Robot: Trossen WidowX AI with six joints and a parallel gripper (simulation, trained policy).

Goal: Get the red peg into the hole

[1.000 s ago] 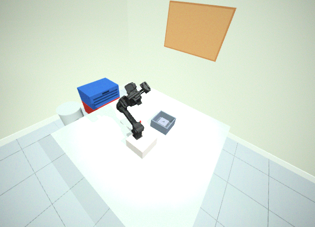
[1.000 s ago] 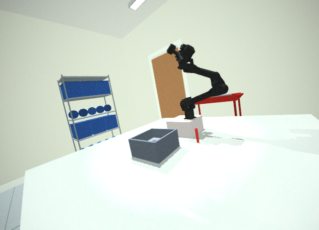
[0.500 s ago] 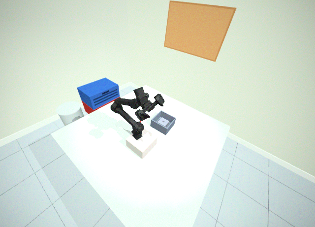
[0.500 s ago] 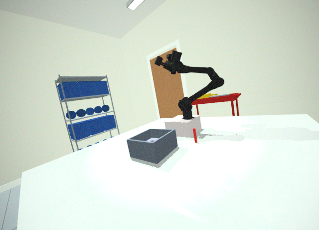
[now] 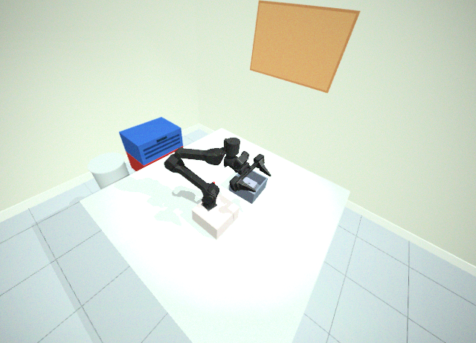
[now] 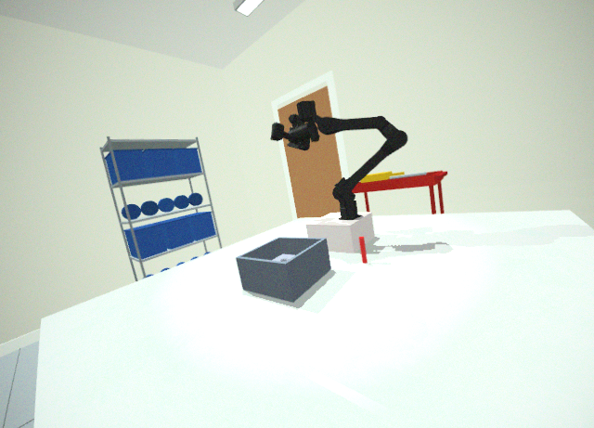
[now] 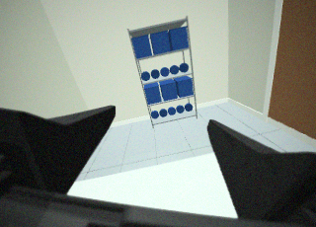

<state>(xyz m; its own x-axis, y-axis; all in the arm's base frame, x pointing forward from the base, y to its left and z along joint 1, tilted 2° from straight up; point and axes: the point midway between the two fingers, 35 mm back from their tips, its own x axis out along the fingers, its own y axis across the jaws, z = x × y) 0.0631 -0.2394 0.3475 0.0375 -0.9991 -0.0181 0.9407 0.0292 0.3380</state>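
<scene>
Right now the red peg is 7 cm ahead of my gripper tip, 41 cm to the left of it and 42 cm below it. The rest, counted from my gripper tip: pale plate 27 cm ahead, 27 cm to the left, 41 cm below; grey box 27 cm ahead, 27 cm to the left, 43 cm below.
</scene>
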